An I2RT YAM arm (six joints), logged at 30 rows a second.
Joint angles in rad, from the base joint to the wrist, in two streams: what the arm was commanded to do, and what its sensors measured. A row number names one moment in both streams.
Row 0, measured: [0.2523 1.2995 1.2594 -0.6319 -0.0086 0.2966]
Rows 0 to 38, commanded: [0.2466 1.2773 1.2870 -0.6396 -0.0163 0.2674]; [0.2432 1.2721 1.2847 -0.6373 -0.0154 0.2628]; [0.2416 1.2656 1.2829 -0.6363 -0.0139 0.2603]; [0.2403 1.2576 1.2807 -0.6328 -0.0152 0.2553]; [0.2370 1.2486 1.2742 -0.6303 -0.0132 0.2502]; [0.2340 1.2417 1.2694 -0.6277 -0.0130 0.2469]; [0.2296 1.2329 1.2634 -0.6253 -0.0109 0.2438]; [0.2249 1.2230 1.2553 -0.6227 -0.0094 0.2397]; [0.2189 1.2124 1.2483 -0.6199 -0.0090 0.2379]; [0.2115 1.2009 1.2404 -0.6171 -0.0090 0.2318]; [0.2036 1.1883 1.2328 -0.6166 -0.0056 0.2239]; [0.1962 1.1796 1.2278 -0.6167 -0.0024 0.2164]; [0.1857 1.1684 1.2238 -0.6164 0.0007 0.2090]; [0.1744 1.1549 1.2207 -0.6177 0.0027 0.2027]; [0.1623 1.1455 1.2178 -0.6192 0.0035 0.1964]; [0.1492 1.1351 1.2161 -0.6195 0.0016 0.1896]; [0.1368 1.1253 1.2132 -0.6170 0.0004 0.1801]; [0.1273 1.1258 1.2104 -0.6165 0.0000 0.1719]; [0.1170 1.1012 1.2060 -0.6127 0.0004 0.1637]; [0.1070 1.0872 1.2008 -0.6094 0.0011 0.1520]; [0.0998 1.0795 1.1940 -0.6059 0.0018 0.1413]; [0.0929 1.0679 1.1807 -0.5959 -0.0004 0.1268]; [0.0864 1.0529 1.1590 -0.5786 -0.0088 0.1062]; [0.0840 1.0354 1.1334 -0.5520 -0.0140 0.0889]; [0.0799 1.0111 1.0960 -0.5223 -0.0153 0.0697]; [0.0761 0.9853 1.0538 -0.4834 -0.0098 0.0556]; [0.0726 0.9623 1.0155 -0.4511 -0.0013 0.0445]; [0.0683 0.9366 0.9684 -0.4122 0.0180 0.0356]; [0.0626 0.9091 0.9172 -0.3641 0.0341 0.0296]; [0.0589 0.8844 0.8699 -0.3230 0.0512 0.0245]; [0.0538 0.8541 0.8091 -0.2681 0.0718 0.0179]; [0.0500 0.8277 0.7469 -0.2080 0.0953 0.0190]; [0.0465 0.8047 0.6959 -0.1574 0.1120 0.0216]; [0.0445 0.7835 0.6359 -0.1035 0.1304 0.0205]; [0.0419 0.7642 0.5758 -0.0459 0.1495 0.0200]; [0.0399 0.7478 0.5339 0.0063 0.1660 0.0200]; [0.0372 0.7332 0.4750 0.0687 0.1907 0.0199]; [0.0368 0.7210 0.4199 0.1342 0.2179 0.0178]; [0.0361 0.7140 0.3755 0.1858 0.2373 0.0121]
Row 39, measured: [0.0414 0.7387 0.4564 -0.0597 0.1421 0.0341]
